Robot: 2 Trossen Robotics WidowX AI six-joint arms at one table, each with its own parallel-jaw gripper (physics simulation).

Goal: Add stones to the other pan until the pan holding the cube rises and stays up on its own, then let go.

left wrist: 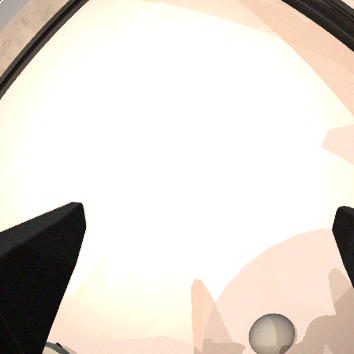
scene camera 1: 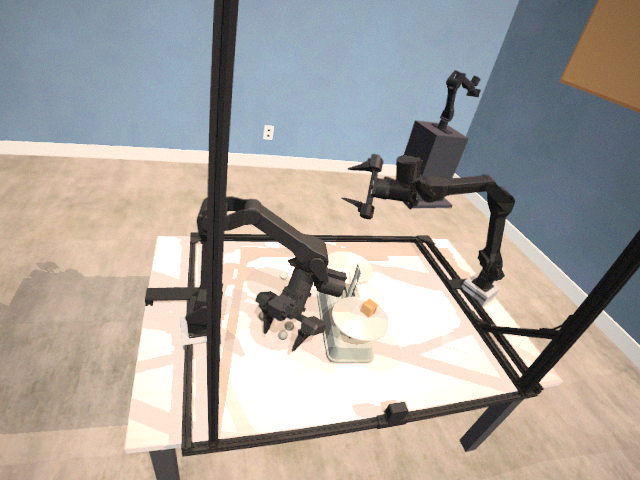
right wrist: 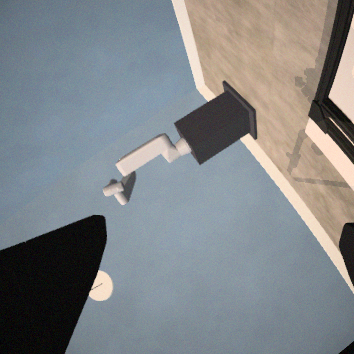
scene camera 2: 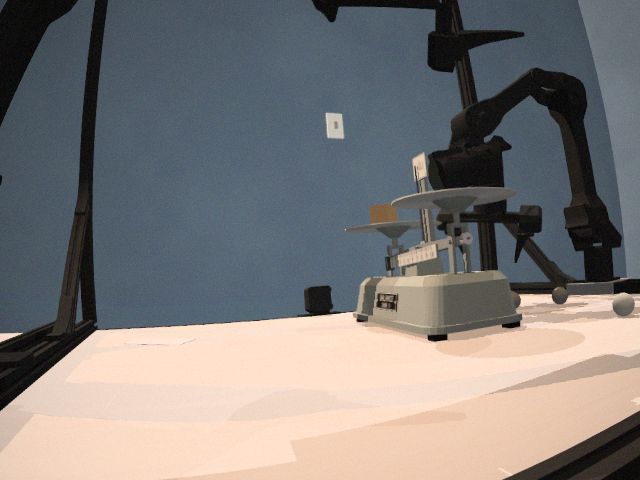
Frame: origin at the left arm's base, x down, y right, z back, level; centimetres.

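Seen in the pictures: left gripper, between the fingertips: (left wrist: 215,218) (scene camera 1: 278,342) (scene camera 2: 491,261); right gripper, between the fingertips: (scene camera 1: 344,183) (right wrist: 230,233); left arm's base, origin of its link: (scene camera 1: 199,327) (scene camera 2: 599,280); right arm's base, origin of its link: (scene camera 1: 482,284).
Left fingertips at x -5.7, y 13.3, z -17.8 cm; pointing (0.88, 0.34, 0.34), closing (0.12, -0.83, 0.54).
Pixels of each thing's middle, then the offset from my left fingertips to it.
- orange cube, middle of its body: (scene camera 2: 383,215) (scene camera 1: 369,308) dy +0.2, dx -8.1, dz -23.8 cm
- stone, middle of its body: (scene camera 2: 623,304) (scene camera 1: 283,275) dy -31.1, dx +6.5, dz -11.4 cm
The orange cube (scene camera 1: 369,307) (scene camera 2: 383,213) sits on the near pan (scene camera 1: 356,331) (scene camera 2: 360,227) of the grey-green balance (scene camera 1: 351,353) (scene camera 2: 465,304) in scene camera 1. The other pan (scene camera 1: 364,272) (scene camera 2: 478,196) sits higher, with no stone visible on it; the left arm partly hides it. Round grey stones (scene camera 1: 282,335) (scene camera 2: 623,304) (left wrist: 272,334) lie on the table left of the balance in scene camera 1. My left gripper (scene camera 1: 280,341) (left wrist: 215,218) is open and empty, pointing down above these stones. My right gripper (scene camera 1: 346,183) (right wrist: 230,233) is open and empty, high above the table's back.
Another stone (scene camera 1: 283,276) lies farther back on the table. A black frame (scene camera 1: 310,435) runs around the table, with a tall post (scene camera 1: 219,129) at the left and a small black box (scene camera 1: 397,413) on its front rail. The balance stands close to the left gripper.
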